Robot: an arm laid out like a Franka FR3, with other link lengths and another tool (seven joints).
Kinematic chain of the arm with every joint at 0, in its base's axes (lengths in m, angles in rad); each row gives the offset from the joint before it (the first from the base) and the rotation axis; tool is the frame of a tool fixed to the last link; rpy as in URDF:
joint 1: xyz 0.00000 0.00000 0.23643 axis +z
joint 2: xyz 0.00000 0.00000 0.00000 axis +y
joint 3: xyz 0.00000 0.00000 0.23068 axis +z
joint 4: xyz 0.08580 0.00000 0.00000 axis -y
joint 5: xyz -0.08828 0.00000 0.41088 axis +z
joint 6: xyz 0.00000 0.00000 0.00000 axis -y
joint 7: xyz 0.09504 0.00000 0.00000 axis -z
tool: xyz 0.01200 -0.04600 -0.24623 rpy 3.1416 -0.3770 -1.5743
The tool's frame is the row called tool.
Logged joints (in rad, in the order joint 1, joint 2, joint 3, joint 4, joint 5, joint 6, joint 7), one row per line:
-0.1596, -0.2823, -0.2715, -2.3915, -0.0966, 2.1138, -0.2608
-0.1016, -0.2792, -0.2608, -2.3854, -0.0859, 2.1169, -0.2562
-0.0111, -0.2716, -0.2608, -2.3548, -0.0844, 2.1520, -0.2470
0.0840, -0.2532, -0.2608, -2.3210, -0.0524, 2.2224, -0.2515
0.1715, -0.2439, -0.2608, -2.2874, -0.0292, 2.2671, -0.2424
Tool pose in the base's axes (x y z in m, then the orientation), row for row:
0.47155, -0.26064, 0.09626, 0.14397, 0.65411, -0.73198, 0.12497
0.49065, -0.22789, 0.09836, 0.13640, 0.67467, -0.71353, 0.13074
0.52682, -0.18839, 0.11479, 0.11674, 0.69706, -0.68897, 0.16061
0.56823, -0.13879, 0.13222, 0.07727, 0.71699, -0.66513, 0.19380
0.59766, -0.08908, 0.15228, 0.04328, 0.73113, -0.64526, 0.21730
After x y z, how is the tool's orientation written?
As a quaternion, w x y z.
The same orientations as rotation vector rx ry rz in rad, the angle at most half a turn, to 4 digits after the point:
1.8856, -2.1101, 0.3602
1.9532, -2.0657, 0.3785
2.0407, -2.0170, 0.4702
2.1480, -1.9926, 0.5806
2.2357, -1.9731, 0.6645

